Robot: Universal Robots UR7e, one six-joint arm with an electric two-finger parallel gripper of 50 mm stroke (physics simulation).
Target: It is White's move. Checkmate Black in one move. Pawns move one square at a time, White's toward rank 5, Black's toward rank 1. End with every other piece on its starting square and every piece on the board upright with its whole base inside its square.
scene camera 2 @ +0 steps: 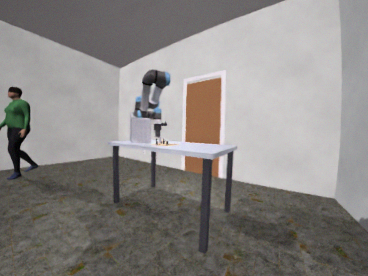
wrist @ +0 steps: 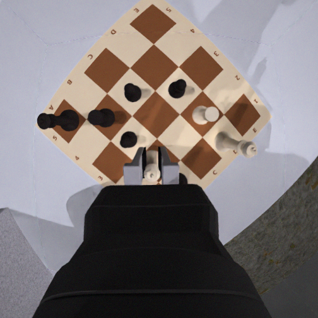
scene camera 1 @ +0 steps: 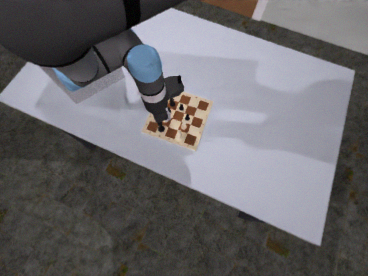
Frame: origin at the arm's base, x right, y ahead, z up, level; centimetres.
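Where they show: gripper, fingertip midpoint: [scene camera 2: 160, 142] [scene camera 1: 167, 117].
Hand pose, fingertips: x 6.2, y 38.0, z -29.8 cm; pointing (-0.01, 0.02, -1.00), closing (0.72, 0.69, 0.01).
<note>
After its pixels a point has its place.
The chessboard [scene camera 1: 195, 149] @(x 14.0, y 52.3, z -31.0 cm) [scene camera 2: 172, 145] @(x 2.2, y 50.4, z -31.7 cm) [wrist: 265, 116] lies on the table. My gripper [scene camera 1: 166, 119] @(x 6.2, y 38.0, z -29.8 cm) [scene camera 2: 158, 136] @(x 6.2, y 38.0, z -29.8 cm) [wrist: 151, 156] is shut on a white piece [wrist: 151, 174], over about B2; its base is hidden. Tall black piece [wrist: 69, 120] stands on A5. Other black pieces stand on B4 [wrist: 101, 118], C4 [wrist: 132, 92], B3 [wrist: 128, 139] and D3 [wrist: 177, 88]. A black piece [wrist: 183, 178], partly hidden by the gripper, is around B1. One white piece [wrist: 206, 114] stands on D2. A taller white piece [wrist: 234, 143] stands on D1 and looks slanted outward from this angle.
The white table [scene camera 1: 280, 100] @(x -17.9, y 78.0, z -31.6 cm) [scene camera 2: 220, 150] @(x 10.5, y 100.2, z -31.6 cm) surrounds the board. A grey pedestal [scene camera 2: 140, 129] @(x 4.7, y 7.2, z -16.3 cm) carries the arm at one end. A person in a green top [scene camera 2: 18, 117] is at the far left of the room in scene camera 2. A brown door [scene camera 2: 202, 120] is behind the table.
</note>
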